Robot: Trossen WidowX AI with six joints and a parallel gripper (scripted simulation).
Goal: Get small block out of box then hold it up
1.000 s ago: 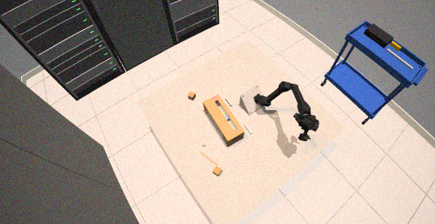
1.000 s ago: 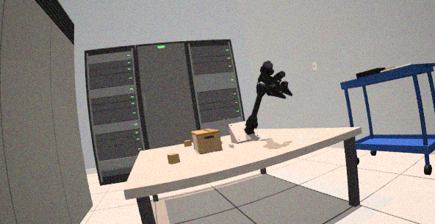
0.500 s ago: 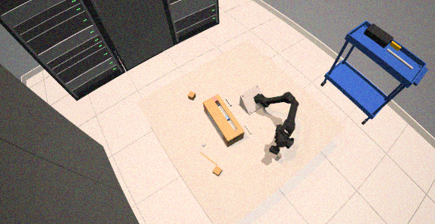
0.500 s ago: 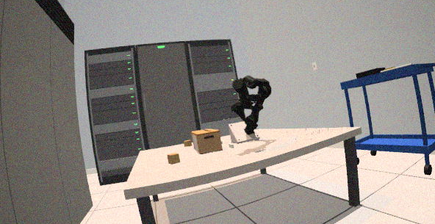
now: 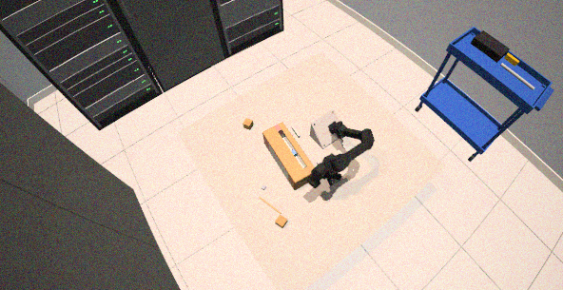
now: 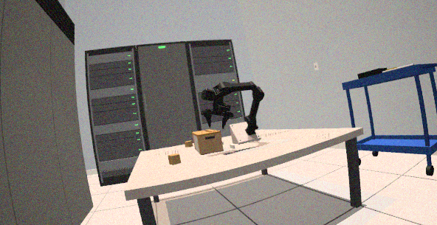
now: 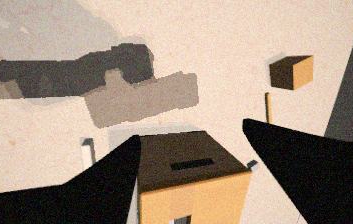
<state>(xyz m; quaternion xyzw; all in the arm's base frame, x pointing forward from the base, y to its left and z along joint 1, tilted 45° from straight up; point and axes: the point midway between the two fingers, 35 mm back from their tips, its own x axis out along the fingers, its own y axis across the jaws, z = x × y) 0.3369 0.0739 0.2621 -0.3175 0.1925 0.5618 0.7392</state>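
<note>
Right now the light-blue block is 250 mm to the right of my gripper tip, 70 mm below it and 30 mm behind it. Round my gripper tip: thin stick 260 mm ahead, 150 mm below, 110 mm to the right; then box 270 mm to the right, 90 mm below, 40 mm behind.
</note>
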